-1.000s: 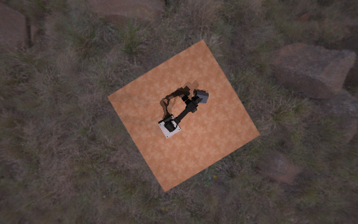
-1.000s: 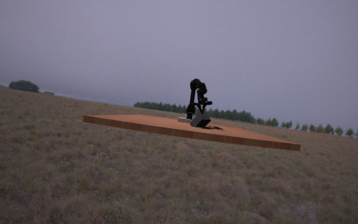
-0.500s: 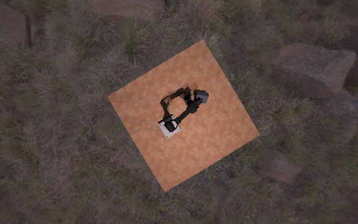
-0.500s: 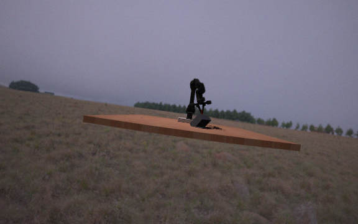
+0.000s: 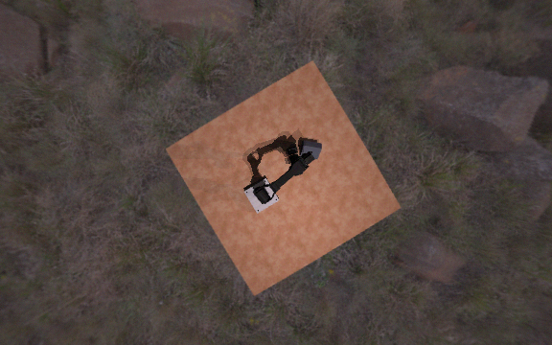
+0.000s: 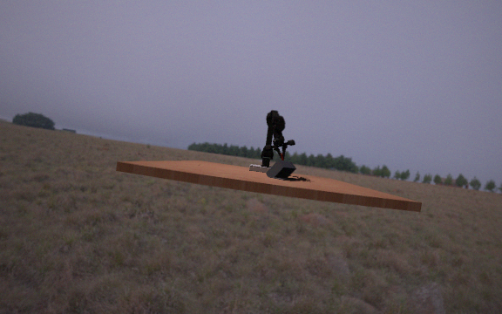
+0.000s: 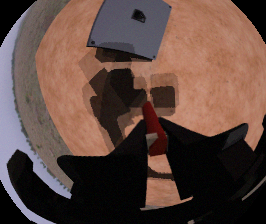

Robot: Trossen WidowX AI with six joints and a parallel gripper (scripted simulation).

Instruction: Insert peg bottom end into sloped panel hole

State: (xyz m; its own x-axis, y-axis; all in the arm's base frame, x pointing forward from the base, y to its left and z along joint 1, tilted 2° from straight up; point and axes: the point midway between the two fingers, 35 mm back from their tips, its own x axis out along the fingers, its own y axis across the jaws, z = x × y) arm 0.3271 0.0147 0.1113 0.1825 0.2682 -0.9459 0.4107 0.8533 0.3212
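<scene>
My gripper tip is 140 mm short of the grey sloped panel, 70 mm above it and 40 mm to the left of it. From my gripper tip the other things lie so: dark red peg 10 mm above.
</scene>
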